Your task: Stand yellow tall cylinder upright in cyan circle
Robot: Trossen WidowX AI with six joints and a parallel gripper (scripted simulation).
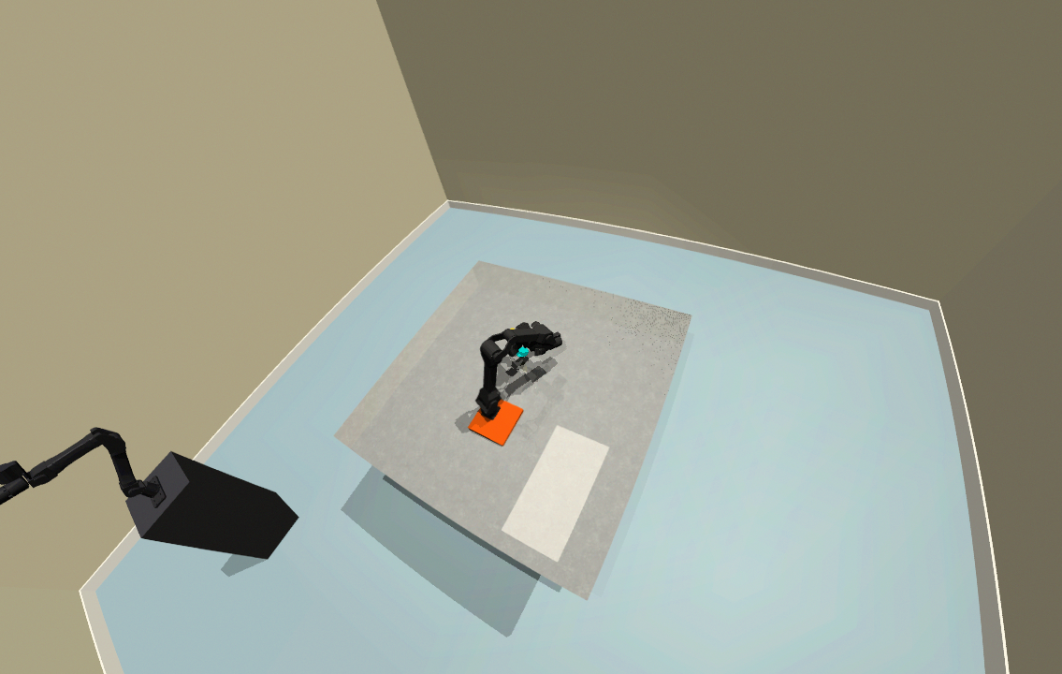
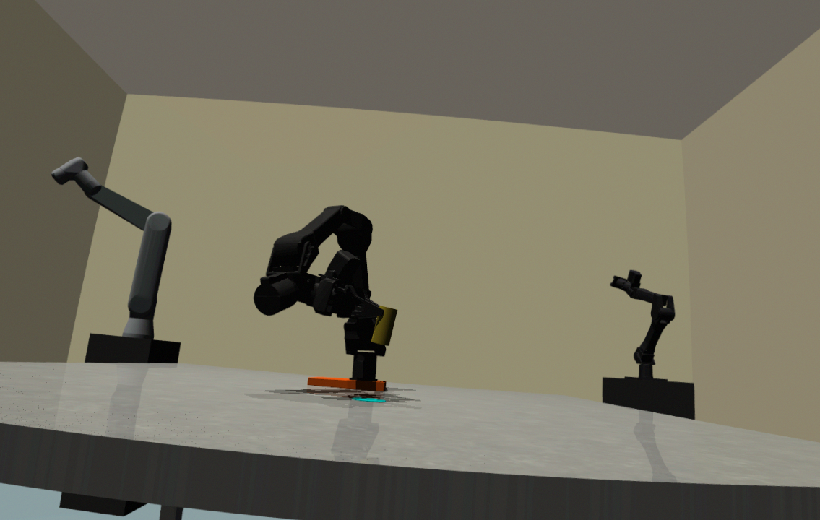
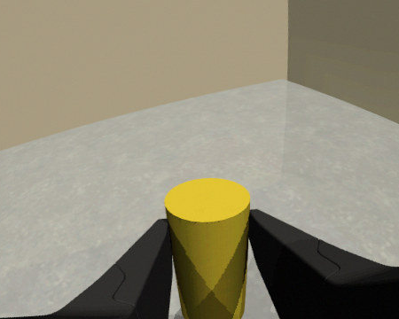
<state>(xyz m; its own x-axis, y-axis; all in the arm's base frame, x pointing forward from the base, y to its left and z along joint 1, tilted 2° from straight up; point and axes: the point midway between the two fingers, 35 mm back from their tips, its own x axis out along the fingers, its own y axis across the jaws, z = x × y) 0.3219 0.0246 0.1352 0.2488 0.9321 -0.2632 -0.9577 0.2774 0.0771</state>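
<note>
Now: gripper tip 15 cm above the cyan circle, 2 cm to the left of it and 1 cm short of it. From my gripper tip the other things lie so: yellow tall cylinder (2 cm below).
</note>
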